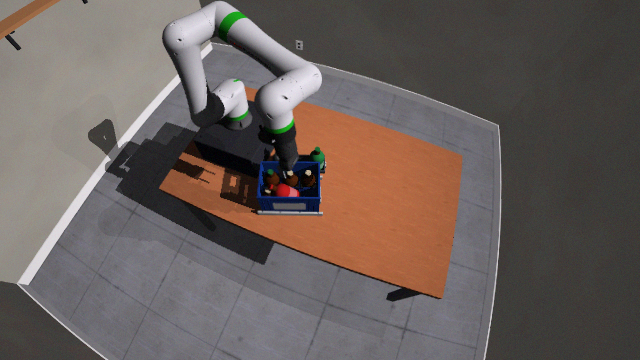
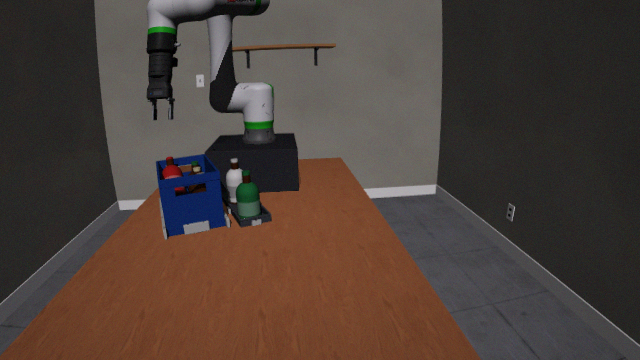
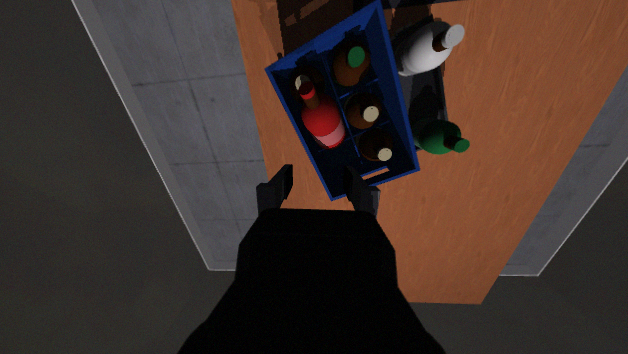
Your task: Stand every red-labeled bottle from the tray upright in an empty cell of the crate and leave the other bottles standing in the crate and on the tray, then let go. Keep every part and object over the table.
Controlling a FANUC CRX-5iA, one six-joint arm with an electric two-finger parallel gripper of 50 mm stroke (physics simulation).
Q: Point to a green bottle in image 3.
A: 435, 136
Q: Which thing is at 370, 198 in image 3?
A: My gripper.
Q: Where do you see a green-capped brown bottle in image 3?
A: At 351, 62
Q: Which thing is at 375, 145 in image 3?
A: A cream-capped brown bottle.
